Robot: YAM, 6 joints.
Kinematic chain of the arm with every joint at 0, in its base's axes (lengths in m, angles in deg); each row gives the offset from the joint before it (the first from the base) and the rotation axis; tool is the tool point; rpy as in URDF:
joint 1: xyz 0 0 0.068 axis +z
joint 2: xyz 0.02 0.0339 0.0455 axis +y
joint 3: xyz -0.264 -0.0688 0 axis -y
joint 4: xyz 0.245 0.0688 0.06 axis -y
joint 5: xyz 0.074 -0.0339 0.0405 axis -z
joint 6: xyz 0.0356 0 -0.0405 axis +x
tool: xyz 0 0 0 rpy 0 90 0
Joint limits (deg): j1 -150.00..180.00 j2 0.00..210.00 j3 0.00..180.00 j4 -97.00..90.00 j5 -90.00..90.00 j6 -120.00..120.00
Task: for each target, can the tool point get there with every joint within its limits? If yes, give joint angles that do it. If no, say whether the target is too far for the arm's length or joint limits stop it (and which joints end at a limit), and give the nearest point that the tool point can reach.
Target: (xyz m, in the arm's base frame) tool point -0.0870 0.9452 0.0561
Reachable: no: too far | nearest point -0.0591 0.6419 0.0749 | short by 0.305 m
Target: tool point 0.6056 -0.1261 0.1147
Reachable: yes | joints -8.72 170.45 149.35 14.32 67.12 -62.37
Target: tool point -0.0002 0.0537 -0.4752
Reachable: no: joint limits stop it (at a limit: joint 2) | nearest point -0.0004 0.1066 -0.3513 | short by 0.135 m
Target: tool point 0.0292 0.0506 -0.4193
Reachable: no: joint limits stop it (at a limit: joint 2) | nearest point 0.0467 0.0810 -0.3454 | short by 0.082 m
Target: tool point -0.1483 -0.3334 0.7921
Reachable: no: too far | nearest point -0.1234 -0.2774 0.6714 | short by 0.135 m
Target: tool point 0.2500 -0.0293 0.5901
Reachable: yes | joints -0.24 90.32 104.22 72.95 52.45 -88.96
